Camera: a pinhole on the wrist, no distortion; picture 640 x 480 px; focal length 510.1 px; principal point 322.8 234.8 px. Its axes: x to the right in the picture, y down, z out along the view. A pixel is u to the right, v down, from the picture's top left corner.
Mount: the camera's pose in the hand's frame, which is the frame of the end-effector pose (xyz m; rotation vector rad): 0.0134 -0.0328 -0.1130 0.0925 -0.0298 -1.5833
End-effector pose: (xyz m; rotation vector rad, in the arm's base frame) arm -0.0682 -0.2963 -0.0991 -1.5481 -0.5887 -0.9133
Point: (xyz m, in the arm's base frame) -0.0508 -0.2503 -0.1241
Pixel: 137.9 178.7
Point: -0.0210 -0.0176 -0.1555
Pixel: 238.5 187.4
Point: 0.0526 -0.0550 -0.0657
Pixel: 212.0 346.5
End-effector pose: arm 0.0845 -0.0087 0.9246 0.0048 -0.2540 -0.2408
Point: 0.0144 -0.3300 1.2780
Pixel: 610.4 370.7
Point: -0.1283 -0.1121 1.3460
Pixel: 393.9 201.2
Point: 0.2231 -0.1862 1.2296
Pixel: outside the picture
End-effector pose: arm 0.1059 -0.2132 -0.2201 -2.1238 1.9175 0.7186
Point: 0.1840 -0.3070 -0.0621
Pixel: behind the camera
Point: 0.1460 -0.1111 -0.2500
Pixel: 379.2 30.9
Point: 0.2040 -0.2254 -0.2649
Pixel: 582.6 371.7
